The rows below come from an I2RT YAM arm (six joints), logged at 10 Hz.
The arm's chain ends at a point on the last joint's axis. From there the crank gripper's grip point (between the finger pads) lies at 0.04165 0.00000 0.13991 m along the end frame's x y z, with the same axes.
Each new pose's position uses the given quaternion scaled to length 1; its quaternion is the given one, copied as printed.
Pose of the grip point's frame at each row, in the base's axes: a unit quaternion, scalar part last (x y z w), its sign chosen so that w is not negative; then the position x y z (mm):
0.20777 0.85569 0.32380 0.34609 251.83 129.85 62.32
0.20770 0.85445 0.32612 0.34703 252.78 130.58 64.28
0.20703 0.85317 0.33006 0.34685 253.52 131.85 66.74
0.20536 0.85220 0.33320 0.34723 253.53 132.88 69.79
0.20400 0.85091 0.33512 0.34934 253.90 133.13 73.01
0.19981 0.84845 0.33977 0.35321 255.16 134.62 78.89
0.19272 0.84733 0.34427 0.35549 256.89 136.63 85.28
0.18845 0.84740 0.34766 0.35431 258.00 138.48 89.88
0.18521 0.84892 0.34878 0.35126 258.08 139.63 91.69
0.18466 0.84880 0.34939 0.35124 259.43 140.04 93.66
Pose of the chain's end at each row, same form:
0.20777 0.85569 0.32380 0.34609 178.21 48.30 158.44
0.20770 0.85445 0.32612 0.34703 178.88 48.57 159.79
0.20703 0.85317 0.33006 0.34685 179.65 48.90 161.46
0.20536 0.85220 0.33320 0.34723 179.68 49.16 163.85
0.20400 0.85091 0.33512 0.34934 179.61 49.07 166.41
0.19981 0.84845 0.33977 0.35321 180.24 49.58 170.89
0.19272 0.84733 0.34427 0.35549 182.07 50.38 176.23
0.18845 0.84740 0.34766 0.35431 183.89 51.16 180.39
0.18521 0.84892 0.34878 0.35126 185.08 51.68 182.49
0.18466 0.84880 0.34939 0.35124 186.49 51.93 184.35

